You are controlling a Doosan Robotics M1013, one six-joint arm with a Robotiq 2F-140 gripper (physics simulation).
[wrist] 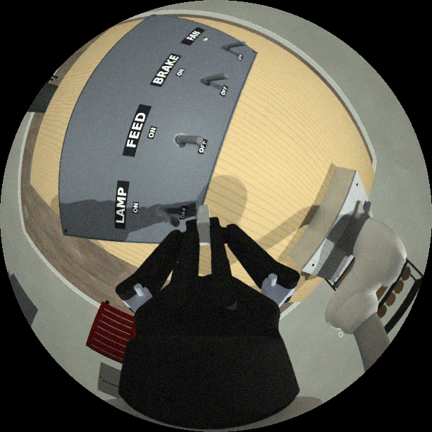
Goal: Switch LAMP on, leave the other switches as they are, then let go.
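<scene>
A grey panel [100, 150] lies on the wooden table, with a row of toggle switches. The LAMP switch [172, 213] is at the panel's near end, in shadow; its lever appears to lean toward its OFF label, but the tip is hard to make out. The FEED switch [190, 140], BRAKE switch [216, 79] and FAN switch [235, 47] all lean toward OFF. My gripper [204, 213] is shut and empty. Its fingertips are just right of the LAMP switch in the view, by the panel's edge. Whether they touch the lever cannot be told.
The wooden table [285, 110] extends right of the panel. A pale block with a metal plate [320, 220] stands at the right, beside a whitish rounded arm-like body [380, 250]. A black rack with brown round items is behind it. A red slatted object [111, 332] is at lower left.
</scene>
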